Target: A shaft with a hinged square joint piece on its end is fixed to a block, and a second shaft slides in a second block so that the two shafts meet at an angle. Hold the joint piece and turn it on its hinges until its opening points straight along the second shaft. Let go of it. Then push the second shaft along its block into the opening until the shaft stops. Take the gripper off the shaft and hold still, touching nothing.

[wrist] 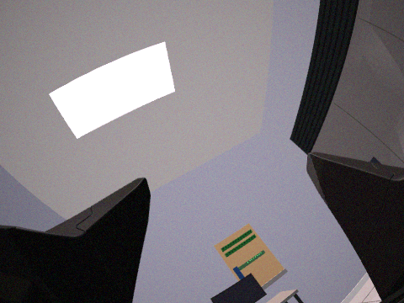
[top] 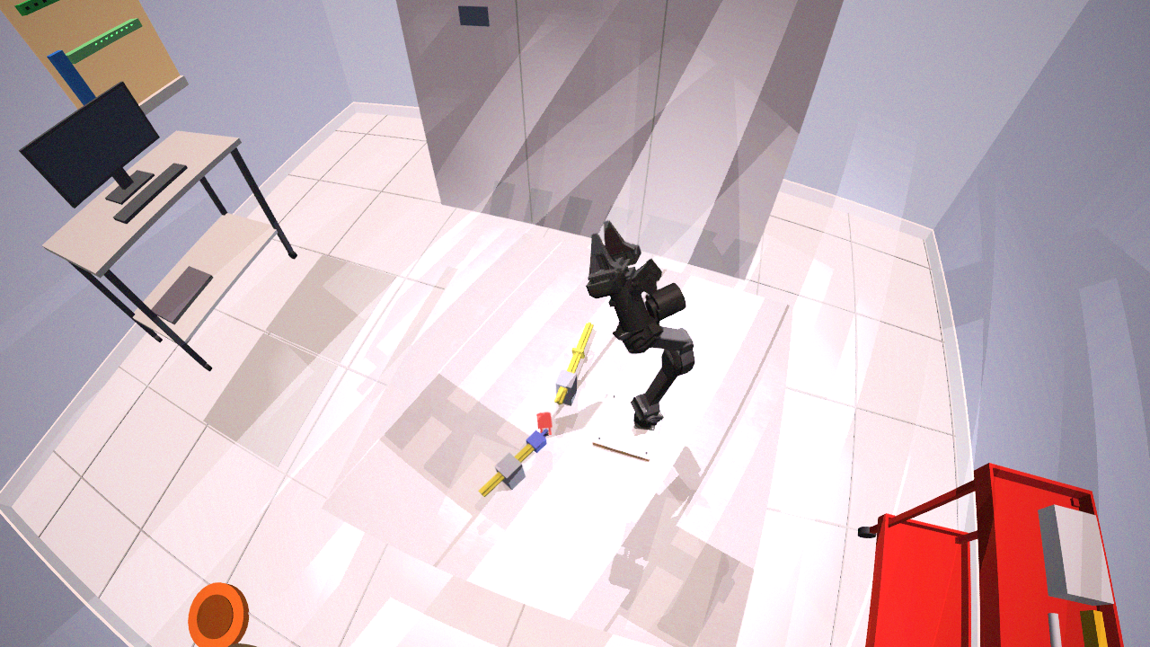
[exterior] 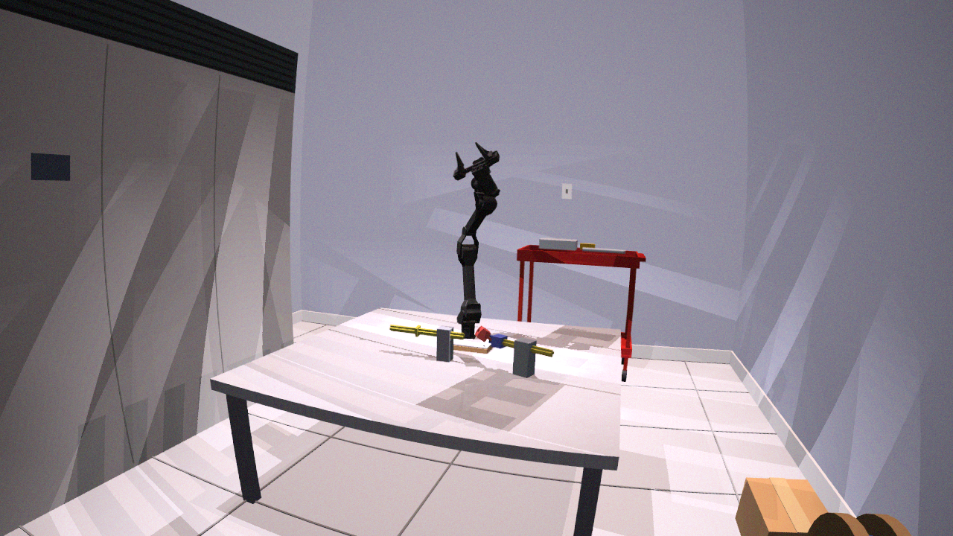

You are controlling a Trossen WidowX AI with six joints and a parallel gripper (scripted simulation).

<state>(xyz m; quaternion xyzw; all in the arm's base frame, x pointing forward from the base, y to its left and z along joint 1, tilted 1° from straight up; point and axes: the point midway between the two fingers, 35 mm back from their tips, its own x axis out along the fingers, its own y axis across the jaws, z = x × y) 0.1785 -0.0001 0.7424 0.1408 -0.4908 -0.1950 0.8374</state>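
My gripper tip is now 120 mm short of the red square joint piece, 100 mm to the right of it and 680 mm above it.
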